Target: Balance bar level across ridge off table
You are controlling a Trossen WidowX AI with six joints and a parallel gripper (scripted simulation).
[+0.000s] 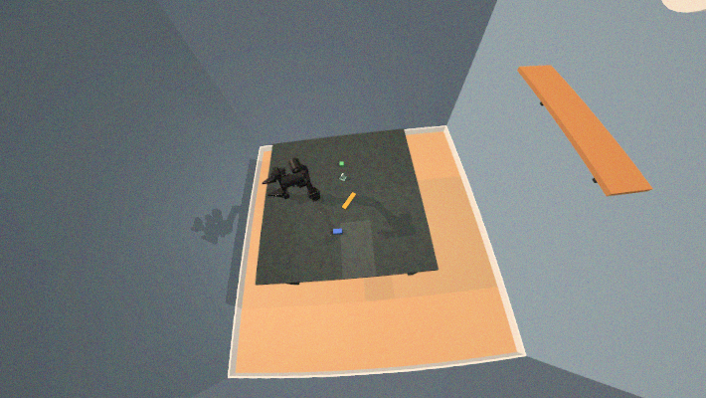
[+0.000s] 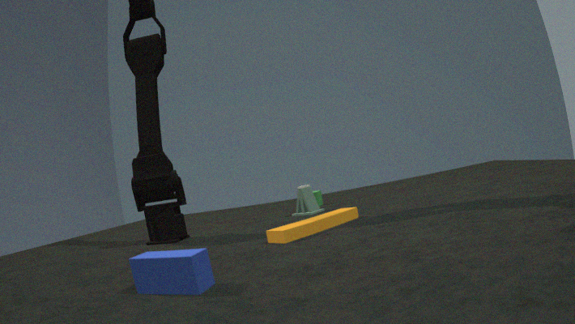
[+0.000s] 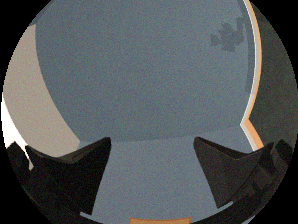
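The orange bar lies 620 mm below my gripper tip, 380 mm ahead of it and 190 mm to the left of it. Round my gripper tip: blue block 610 mm below, 280 mm ahead, 60 mm to the right; small green block 610 mm below, 540 mm to the left, 340 mm ahead.
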